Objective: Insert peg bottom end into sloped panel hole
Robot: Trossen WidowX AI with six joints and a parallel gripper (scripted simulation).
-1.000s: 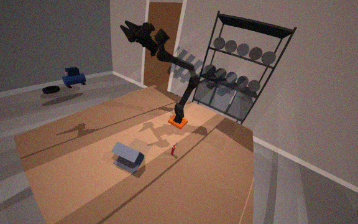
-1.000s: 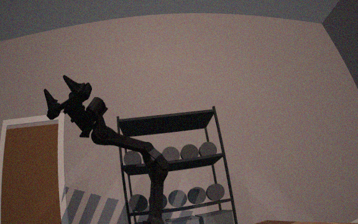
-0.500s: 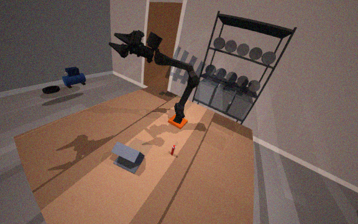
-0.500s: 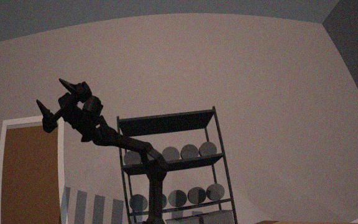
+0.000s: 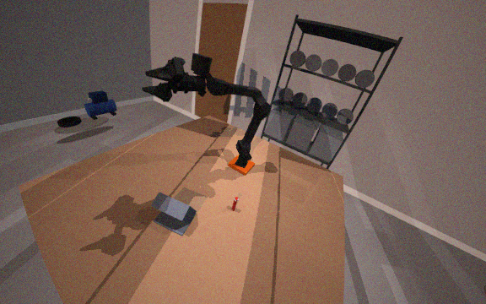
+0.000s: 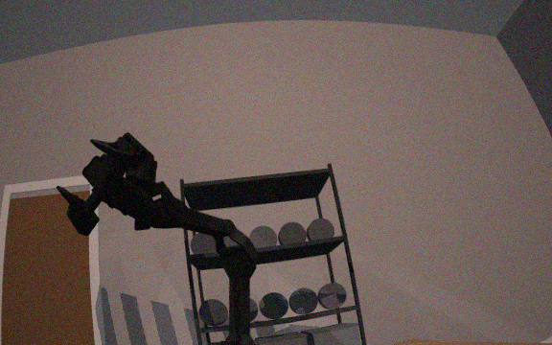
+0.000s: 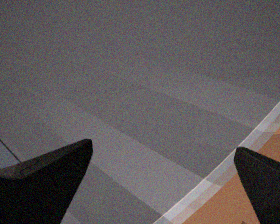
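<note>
Right now my gripper tip is 6 cm past the red peg, 37 cm to the right of it and 41 cm above it. Also, from my gripper tip: dark grey sloped panel 9 cm ahead, 17 cm to the left, 41 cm below.
</note>
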